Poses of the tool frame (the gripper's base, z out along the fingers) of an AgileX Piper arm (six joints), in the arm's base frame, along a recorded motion.
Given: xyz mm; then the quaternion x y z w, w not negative.
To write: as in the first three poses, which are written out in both.
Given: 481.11, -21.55, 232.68, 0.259, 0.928, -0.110, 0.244
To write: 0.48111, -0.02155, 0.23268, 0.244, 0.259, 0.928, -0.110
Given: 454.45, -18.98, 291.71, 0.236, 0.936, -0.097, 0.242
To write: 0.45445, -0.01898, 0.29171, 0.242, 0.236, 0.936, -0.097
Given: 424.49, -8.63, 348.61, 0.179, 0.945, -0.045, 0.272
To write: 0.42449, -0.00863, 0.34861, 0.272, 0.179, 0.945, -0.045
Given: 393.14, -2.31, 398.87, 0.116, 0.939, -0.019, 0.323
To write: 0.39314, -0.00231, 0.39887, 0.323, 0.116, 0.939, -0.019
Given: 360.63, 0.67, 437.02, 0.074, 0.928, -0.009, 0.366
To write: 0.36063, 0.00067, 0.43702, 0.366, 0.074, 0.928, -0.009
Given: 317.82, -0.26, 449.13, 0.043, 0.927, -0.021, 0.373
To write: 0.31782, -0.00026, 0.44913, 0.373, 0.043, 0.927, -0.021
